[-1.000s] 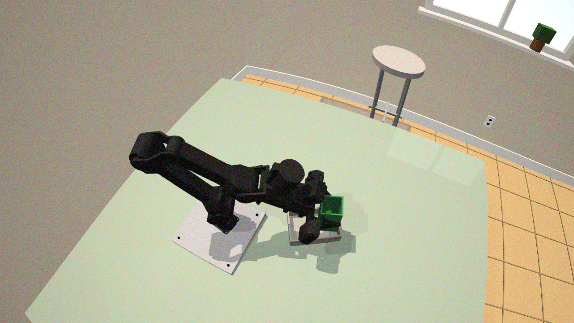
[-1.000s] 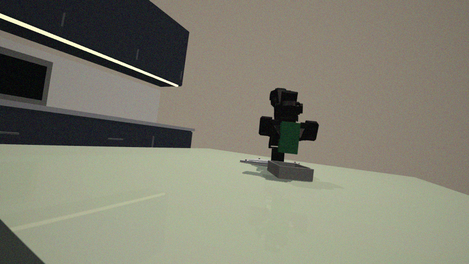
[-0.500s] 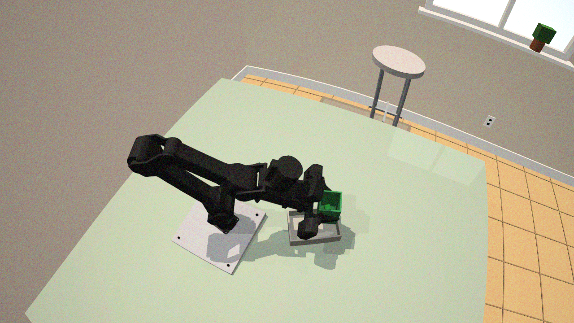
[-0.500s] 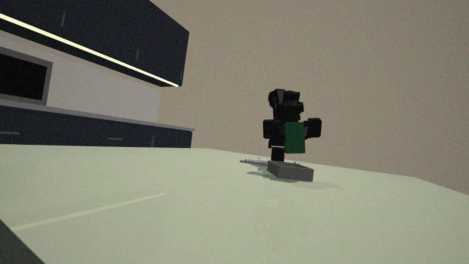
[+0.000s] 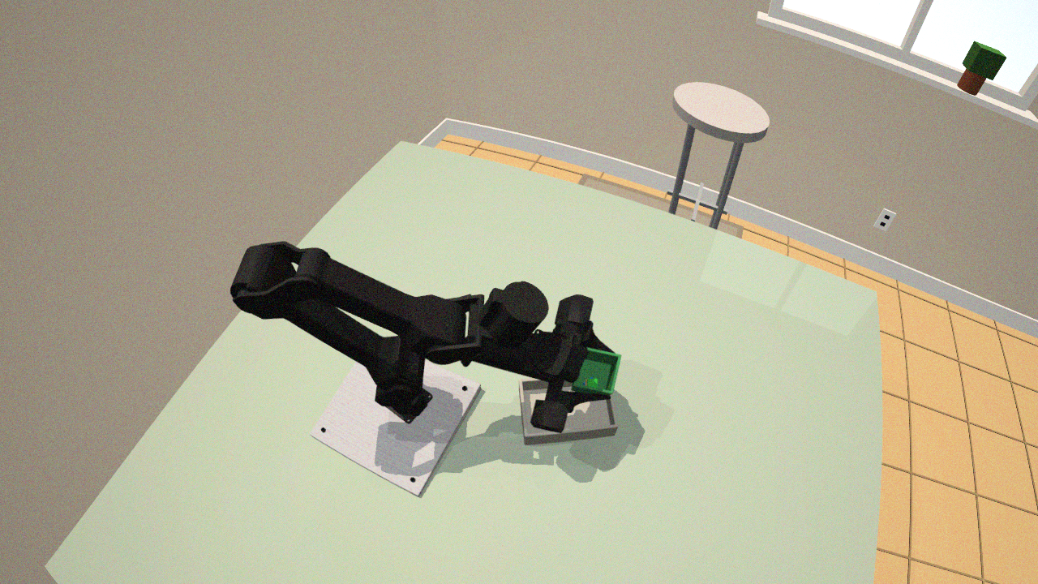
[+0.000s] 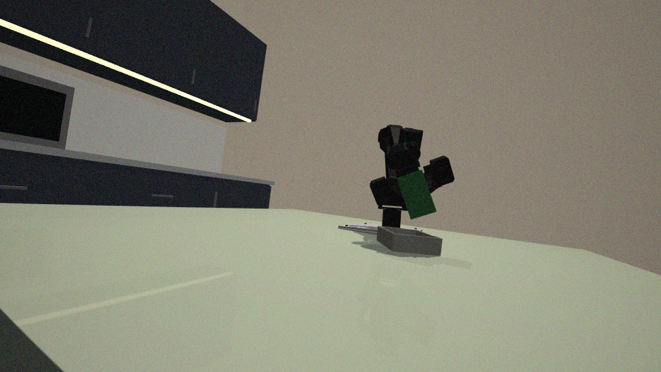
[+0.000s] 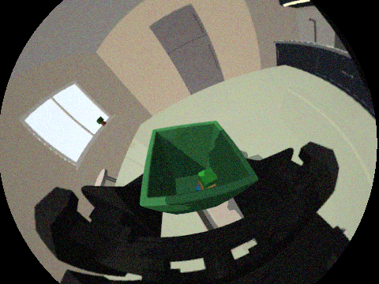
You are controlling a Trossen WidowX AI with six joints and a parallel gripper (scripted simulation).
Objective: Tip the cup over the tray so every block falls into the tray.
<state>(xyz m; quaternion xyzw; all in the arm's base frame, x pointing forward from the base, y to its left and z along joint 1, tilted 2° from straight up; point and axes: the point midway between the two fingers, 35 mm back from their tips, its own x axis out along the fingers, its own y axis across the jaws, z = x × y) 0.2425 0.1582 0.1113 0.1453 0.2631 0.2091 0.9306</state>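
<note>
My gripper tip is now 30 mm past the green cup and 20 mm above it.
</note>
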